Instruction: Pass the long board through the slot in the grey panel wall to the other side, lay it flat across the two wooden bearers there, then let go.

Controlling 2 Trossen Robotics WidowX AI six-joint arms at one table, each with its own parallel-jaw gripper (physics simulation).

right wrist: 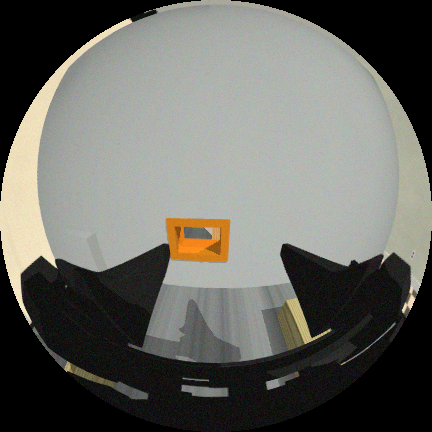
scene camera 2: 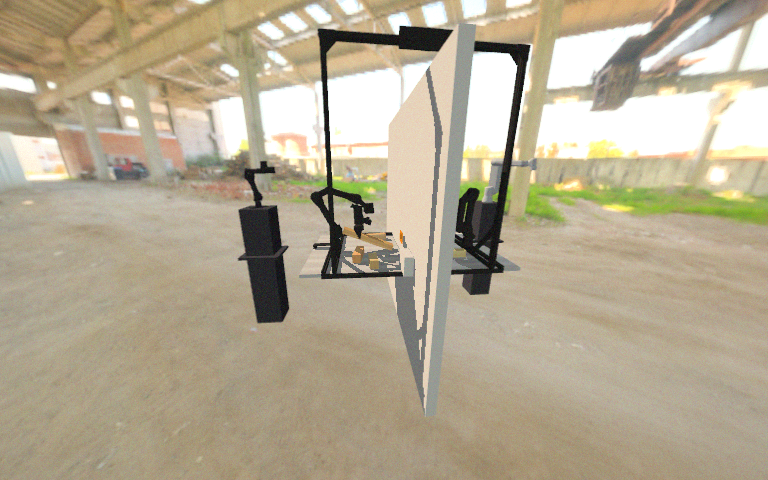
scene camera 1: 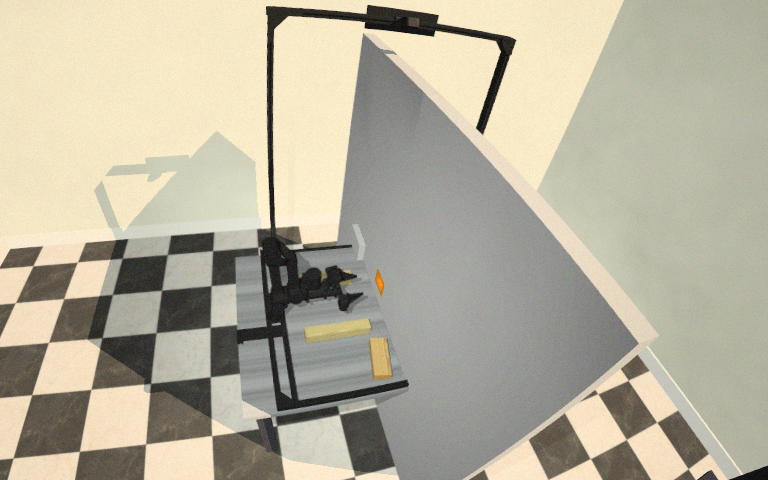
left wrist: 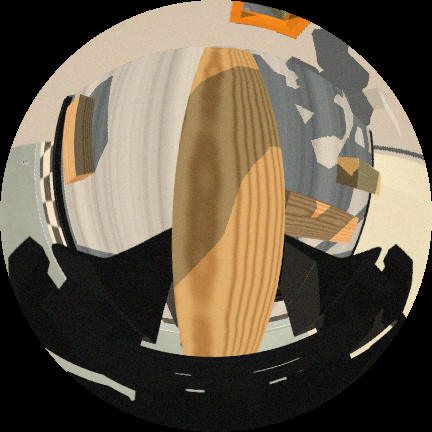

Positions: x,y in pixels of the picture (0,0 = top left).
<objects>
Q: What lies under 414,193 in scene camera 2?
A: A grey panel wall.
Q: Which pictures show my right gripper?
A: The right wrist view and scene camera 1 only.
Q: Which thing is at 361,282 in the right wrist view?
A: My right gripper.
</objects>
